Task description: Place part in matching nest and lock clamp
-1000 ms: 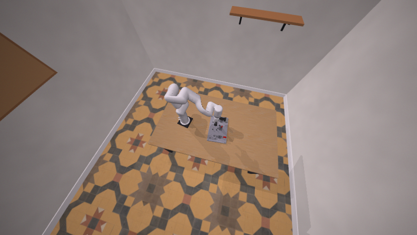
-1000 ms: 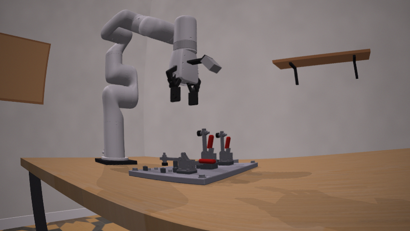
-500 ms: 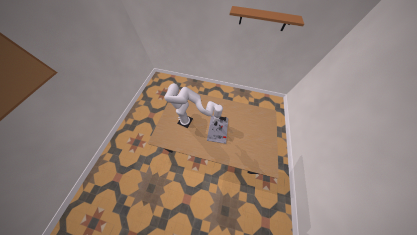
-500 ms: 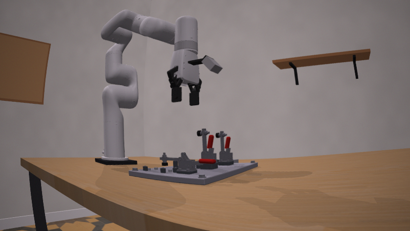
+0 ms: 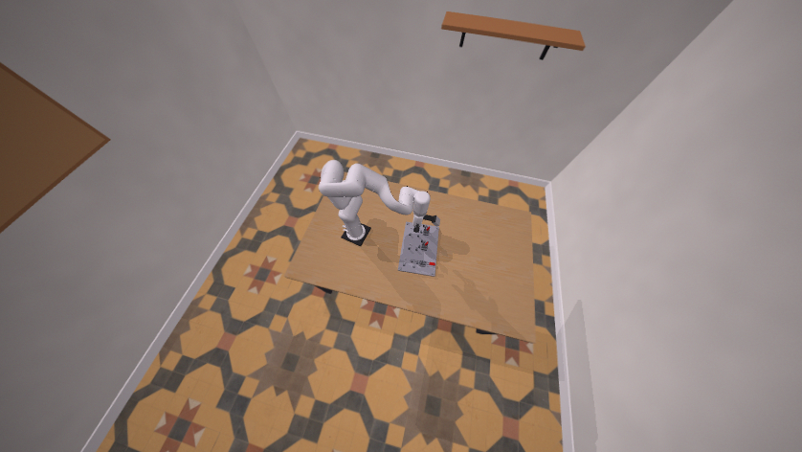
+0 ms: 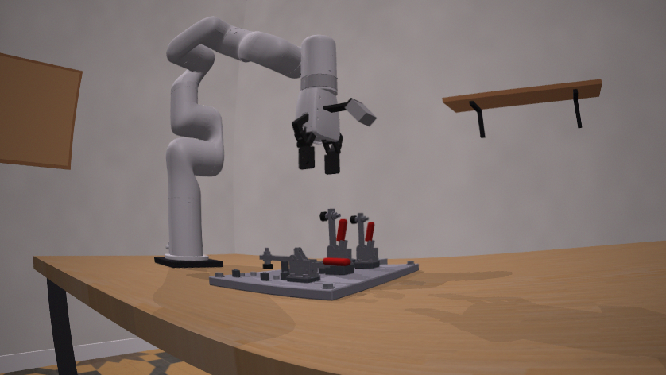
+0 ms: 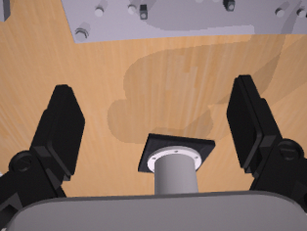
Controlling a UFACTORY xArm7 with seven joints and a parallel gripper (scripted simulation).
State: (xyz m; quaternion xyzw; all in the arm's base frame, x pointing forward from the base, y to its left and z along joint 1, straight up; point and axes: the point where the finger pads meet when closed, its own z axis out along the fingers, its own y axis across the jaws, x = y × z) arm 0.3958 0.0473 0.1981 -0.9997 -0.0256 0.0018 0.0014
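My gripper is now 20 cm to the right of the part and 20 cm above it. Also, from my hand: grey fixture plate: 5 cm ahead, 6 cm to the right, 21 cm below; toggle clamp: 8 cm ahead, 17 cm to the right, 17 cm below.
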